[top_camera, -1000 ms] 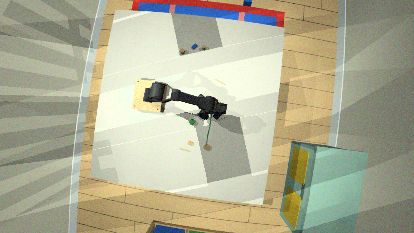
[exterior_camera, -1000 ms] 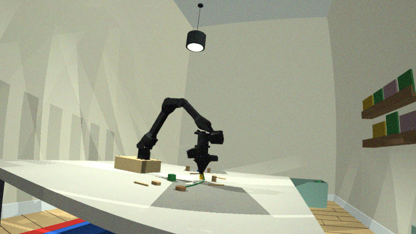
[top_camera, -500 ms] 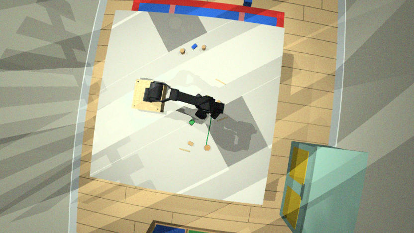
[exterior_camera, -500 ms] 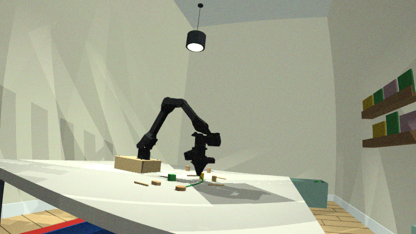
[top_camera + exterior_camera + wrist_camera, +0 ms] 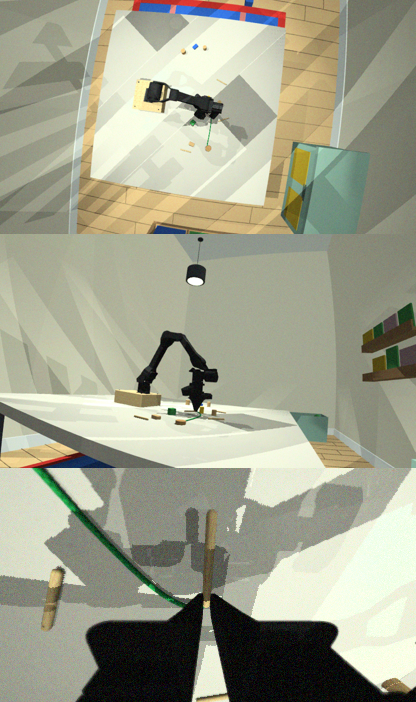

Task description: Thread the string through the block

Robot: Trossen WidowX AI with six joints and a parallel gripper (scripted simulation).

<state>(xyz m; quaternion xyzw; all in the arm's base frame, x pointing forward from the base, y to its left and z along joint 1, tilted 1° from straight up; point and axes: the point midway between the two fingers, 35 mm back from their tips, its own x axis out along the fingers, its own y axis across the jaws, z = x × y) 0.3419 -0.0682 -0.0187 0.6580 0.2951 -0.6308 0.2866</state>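
My gripper tip is 9 cm past the green block and 10 cm to the left of it. The rest, counted from my gripper tip: yellow cylinder (2 cm ahead, 6 cm to the left); wooden block (10 cm behind, 25 cm to the right, 1 cm below); wooden cylinder (9 cm ahead, 3 cm to the left).
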